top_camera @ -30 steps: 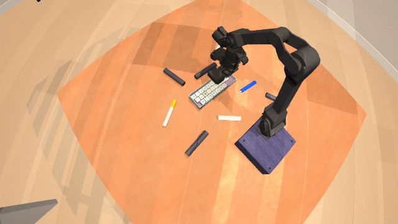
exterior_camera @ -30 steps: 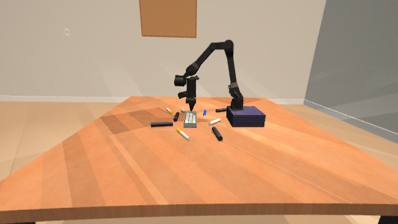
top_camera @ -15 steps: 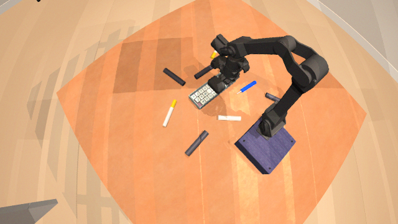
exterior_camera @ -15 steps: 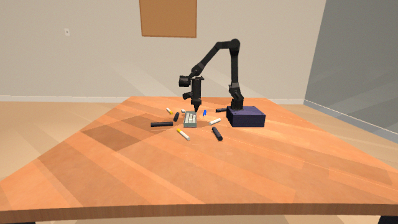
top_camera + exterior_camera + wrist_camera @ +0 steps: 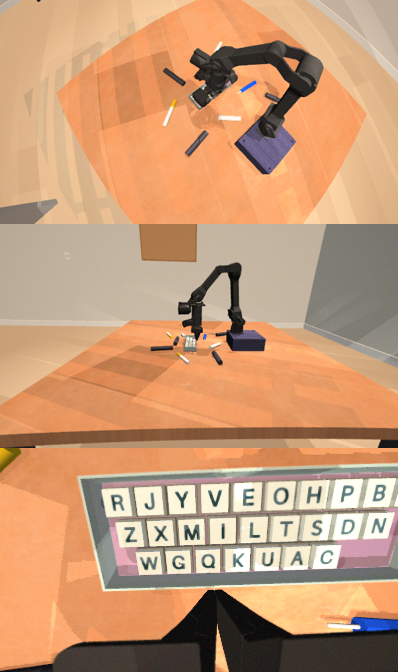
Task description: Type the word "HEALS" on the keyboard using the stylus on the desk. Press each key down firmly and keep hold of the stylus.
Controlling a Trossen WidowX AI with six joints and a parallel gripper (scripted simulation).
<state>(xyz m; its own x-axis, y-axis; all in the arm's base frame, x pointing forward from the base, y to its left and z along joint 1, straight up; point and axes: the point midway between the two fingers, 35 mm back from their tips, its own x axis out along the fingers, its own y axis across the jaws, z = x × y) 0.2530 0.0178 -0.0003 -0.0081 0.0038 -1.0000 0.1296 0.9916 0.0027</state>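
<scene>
Now: gripper tip 130 mm to the left of the blue stylus, 70 mm past it and 30 mm above it. From my gripper tip the other things lie so: white stick: 110 mm behind, 30 mm below, 20 mm to the left; then small grey block: 220 mm to the right, 60 mm ahead, 30 mm below; then grey stylus tip: 100 mm to the right, 70 mm behind, 30 mm below.
</scene>
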